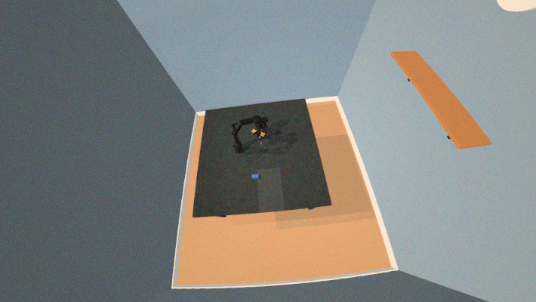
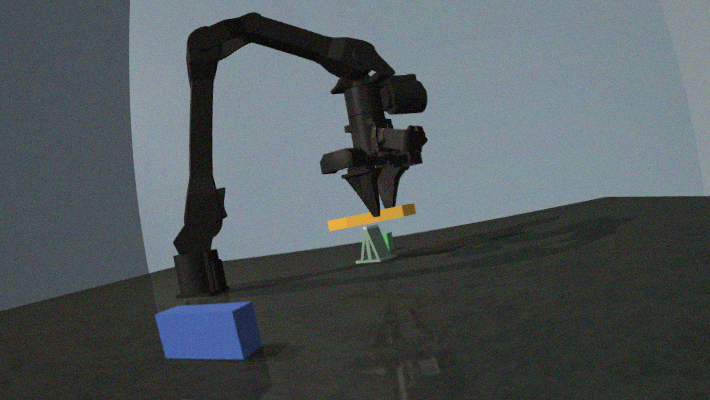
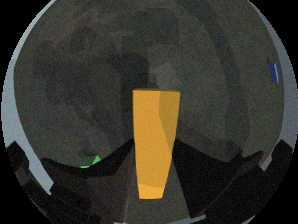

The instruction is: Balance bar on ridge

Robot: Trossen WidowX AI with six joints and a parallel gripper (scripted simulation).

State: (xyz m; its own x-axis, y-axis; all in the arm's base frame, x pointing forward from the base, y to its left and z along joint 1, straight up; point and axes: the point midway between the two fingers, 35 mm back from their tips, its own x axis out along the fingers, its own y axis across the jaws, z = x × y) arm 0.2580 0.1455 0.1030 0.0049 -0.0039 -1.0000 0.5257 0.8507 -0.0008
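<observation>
The orange bar is 20 mm behind my gripper tip and 10 mm to the left of it. The rest, counted from my gripper tip: blue block (460 mm to the right, 90 mm behind, 50 mm below); small green block (150 mm to the left, 50 mm below, 30 mm behind).
</observation>
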